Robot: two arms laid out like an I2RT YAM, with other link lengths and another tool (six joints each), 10 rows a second.
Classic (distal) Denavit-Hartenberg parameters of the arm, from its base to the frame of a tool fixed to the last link. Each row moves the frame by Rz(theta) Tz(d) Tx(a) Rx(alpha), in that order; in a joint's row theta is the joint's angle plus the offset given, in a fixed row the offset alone. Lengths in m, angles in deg.
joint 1: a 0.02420  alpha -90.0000  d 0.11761  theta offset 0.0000
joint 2: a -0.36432  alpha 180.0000  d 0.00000  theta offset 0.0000
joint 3: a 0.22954  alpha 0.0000  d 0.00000  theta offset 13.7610
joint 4: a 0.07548  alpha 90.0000  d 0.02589  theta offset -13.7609
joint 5: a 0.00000  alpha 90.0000  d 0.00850  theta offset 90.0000
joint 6: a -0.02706  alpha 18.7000  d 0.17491  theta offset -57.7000
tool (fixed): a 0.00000  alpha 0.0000  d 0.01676  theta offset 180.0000
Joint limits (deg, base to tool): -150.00..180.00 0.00..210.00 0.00..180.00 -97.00..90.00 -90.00..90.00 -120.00..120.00
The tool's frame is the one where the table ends.
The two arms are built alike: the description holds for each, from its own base.
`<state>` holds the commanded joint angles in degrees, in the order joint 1, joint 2, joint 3, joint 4, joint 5, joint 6, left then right.
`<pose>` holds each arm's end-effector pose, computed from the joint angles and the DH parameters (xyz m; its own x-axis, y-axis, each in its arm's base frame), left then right.
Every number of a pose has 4 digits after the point.
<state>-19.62 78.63 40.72 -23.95 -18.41 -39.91 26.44 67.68 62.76 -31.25 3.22 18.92</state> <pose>0.2483 -0.0503 0.1382 -0.8469 0.1685 -0.5044 -0.1059 0.8760 0.4705 0.2883 0.1298 0.3150 -0.6459 0.5481 -0.5315 -0.0888 0.6375 0.7653</pose>
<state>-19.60 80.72 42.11 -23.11 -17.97 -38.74 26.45 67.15 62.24 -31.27 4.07 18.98</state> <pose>0.2600 -0.0552 0.1380 -0.8447 0.1875 -0.5013 -0.0867 0.8763 0.4740 0.2869 0.1259 0.3136 -0.6372 0.5522 -0.5376 -0.0835 0.6440 0.7605</pose>
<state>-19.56 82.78 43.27 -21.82 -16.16 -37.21 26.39 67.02 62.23 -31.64 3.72 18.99</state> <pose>0.2714 -0.0645 0.1358 -0.8405 0.2114 -0.4989 -0.0514 0.8855 0.4618 0.2850 0.1260 0.3129 -0.6423 0.5506 -0.5332 -0.0817 0.6426 0.7619</pose>
